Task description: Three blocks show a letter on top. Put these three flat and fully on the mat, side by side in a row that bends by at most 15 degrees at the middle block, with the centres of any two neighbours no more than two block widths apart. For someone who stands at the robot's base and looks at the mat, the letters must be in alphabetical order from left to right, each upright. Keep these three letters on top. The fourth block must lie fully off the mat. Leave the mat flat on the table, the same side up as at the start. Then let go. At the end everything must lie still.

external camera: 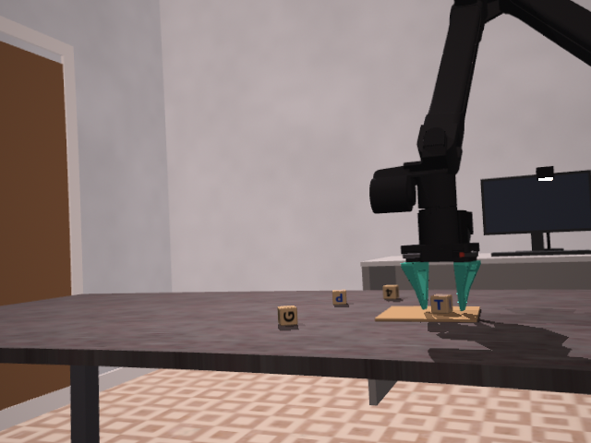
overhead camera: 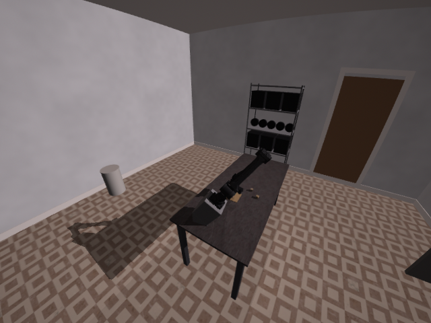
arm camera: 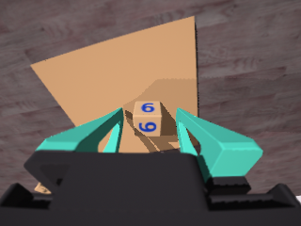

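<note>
My gripper is now right at the block. The rest, counted from my hand: mat: 20 mm ahead, 10 mm below.
</note>
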